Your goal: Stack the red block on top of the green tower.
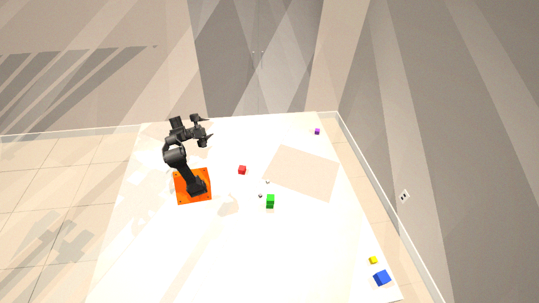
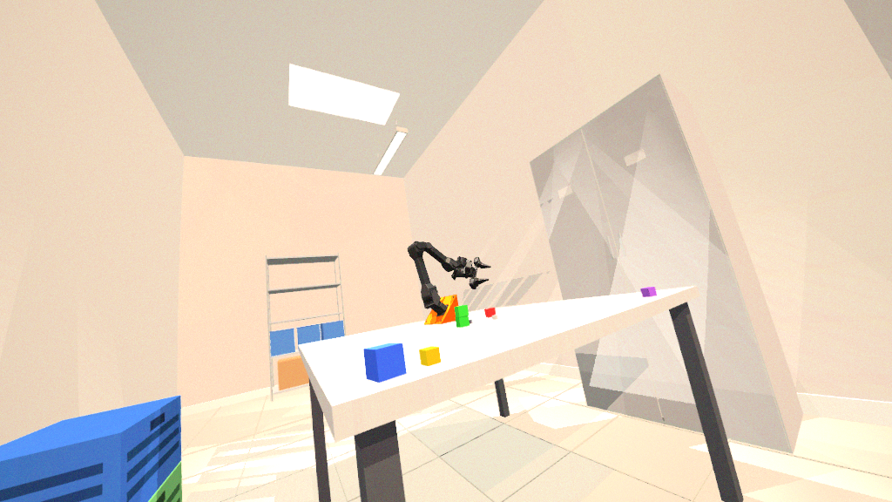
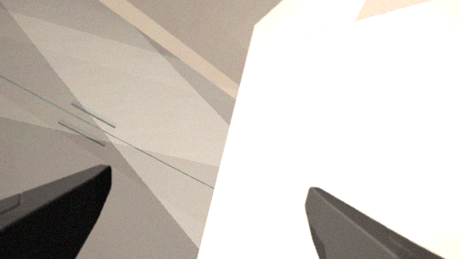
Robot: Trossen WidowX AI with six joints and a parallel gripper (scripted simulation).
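Right now the red block is 200 mm below my gripper tip, 190 mm to the right of it and 120 mm ahead of it. Also, from my gripper tip: yellow cube: 870 mm to the right, 570 mm ahead, 210 mm below; blue cube: 950 mm to the right, 550 mm ahead, 200 mm below; purple cube: 710 mm ahead, 200 mm below.
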